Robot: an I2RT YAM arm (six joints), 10 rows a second.
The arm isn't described. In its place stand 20 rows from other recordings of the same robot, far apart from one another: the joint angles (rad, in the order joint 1, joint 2, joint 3, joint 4, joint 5, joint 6), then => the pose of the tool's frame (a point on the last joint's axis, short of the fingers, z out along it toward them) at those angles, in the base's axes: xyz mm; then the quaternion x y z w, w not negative.
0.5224, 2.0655, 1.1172, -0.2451, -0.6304, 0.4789 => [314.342 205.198 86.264 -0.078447 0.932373 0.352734 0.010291]
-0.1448, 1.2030, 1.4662, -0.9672, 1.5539, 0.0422 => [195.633 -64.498 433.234 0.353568 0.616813 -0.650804 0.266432]
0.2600, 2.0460, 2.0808, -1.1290, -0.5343, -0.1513 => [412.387 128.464 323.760 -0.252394 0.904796 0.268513 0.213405]
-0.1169, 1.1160, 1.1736, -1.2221, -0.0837, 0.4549 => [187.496 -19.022 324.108 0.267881 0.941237 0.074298 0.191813]
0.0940, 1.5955, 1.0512, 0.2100, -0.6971, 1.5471 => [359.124 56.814 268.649 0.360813 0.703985 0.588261 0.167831]
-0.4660, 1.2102, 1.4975, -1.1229, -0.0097, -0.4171 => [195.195 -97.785 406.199 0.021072 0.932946 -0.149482 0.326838]
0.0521, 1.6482, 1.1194, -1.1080, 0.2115, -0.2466 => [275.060 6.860 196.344 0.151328 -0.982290 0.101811 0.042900]
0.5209, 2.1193, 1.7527, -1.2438, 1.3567, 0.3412 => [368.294 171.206 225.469 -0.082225 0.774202 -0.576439 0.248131]
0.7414, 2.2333, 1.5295, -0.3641, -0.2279, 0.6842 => [334.106 316.834 113.629 -0.055796 0.961069 0.244969 0.114991]
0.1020, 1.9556, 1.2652, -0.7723, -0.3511, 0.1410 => [354.687 48.612 141.627 0.009738 0.983190 0.179556 0.031663]
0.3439, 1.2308, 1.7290, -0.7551, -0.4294, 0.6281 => [203.424 88.596 505.141 -0.019231 0.784308 0.427880 0.448788]
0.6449, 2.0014, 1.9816, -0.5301, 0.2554, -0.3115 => [380.048 274.614 351.866 -0.343010 0.796975 -0.029171 0.496310]
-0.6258, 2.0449, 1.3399, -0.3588, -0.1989, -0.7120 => [343.620 -239.656 140.112 -0.066381 0.961290 -0.079352 0.255377]
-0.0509, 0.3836, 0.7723, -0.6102, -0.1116, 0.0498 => [85.966 -0.409 336.652 0.004450 0.780476 0.043210 0.623674]
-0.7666, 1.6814, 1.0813, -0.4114, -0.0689, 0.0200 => [248.987 -236.395 194.220 0.359351 0.890885 -0.069776 0.268929]
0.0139, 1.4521, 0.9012, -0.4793, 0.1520, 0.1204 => [285.139 -1.427 204.902 0.071389 0.958468 -0.055140 0.270558]
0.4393, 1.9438, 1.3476, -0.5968, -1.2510, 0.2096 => [333.212 193.926 192.245 0.200468 -0.778405 -0.593611 0.039048]
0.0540, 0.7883, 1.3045, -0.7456, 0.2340, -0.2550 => [123.376 -1.598 449.125 -0.048039 0.779930 -0.152919 0.604994]
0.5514, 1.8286, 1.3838, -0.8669, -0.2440, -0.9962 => [303.925 197.021 212.599 -0.699096 0.693008 0.089423 0.151686]
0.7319, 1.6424, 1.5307, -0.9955, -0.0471, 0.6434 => [250.349 227.154 311.145 -0.048445 0.971793 0.163483 0.162924]
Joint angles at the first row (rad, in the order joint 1, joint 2, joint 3, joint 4, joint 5, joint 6):
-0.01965, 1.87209, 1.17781, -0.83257, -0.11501, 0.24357
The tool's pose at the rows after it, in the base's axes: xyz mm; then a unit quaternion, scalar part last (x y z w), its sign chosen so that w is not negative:
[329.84 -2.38 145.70 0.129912 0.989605 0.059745 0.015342]
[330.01 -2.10 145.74 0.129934 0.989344 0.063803 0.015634]
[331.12 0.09 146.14 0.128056 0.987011 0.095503 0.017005]
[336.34 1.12 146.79 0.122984 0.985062 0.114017 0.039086]
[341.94 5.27 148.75 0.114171 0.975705 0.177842 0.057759]
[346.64 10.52 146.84 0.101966 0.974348 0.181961 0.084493]
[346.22 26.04 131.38 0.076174 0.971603 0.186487 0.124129]
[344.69 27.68 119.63 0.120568 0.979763 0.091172 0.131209]
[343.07 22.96 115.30 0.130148 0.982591 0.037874 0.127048]
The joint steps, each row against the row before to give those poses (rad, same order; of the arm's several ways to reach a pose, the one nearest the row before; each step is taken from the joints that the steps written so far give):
0.00001, 0.00000, -0.00001, 0.00001, -0.00039, 0.00039
0.00000, 0.00000, -0.00001, 0.00153, -0.00801, 0.00038
-0.00001, 0.00001, 0.00002, 0.00992, -0.06294, -0.00077
0.00001, 0.00000, 0.00001, 0.04805, -0.03243, -0.00343
-0.00002, -0.00002, -0.00004, 0.05304, -0.12474, 0.00037
0.01527, 0.00078, -0.01258, 0.07134, -0.00152, 0.00115
0.04540, 0.00305, -0.07704, 0.17089, 0.00648, 0.00840
0.02594, 0.01832, -0.02058, 0.02859, 0.21019, 0.08087
-0.00267, 0.01066, -0.00003, -0.01944, 0.10376, 0.00000

